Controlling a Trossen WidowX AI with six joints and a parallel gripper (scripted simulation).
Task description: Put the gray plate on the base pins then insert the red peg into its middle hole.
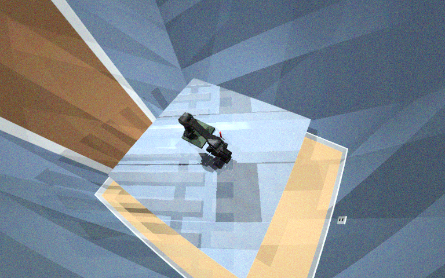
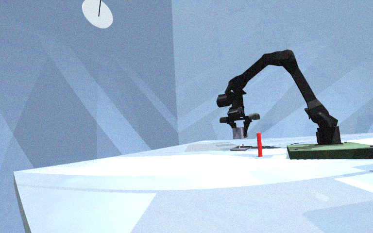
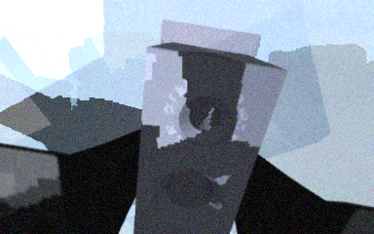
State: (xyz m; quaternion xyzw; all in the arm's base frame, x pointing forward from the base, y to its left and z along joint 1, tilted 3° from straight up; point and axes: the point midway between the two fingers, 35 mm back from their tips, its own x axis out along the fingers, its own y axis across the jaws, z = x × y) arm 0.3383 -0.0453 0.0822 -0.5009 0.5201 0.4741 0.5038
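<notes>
Now: the base 50 mm below my gripper tip. Round my gripper tip: gray plate 30 mm above; red peg 180 mm to the left, 110 mm behind, 20 mm below.
</notes>
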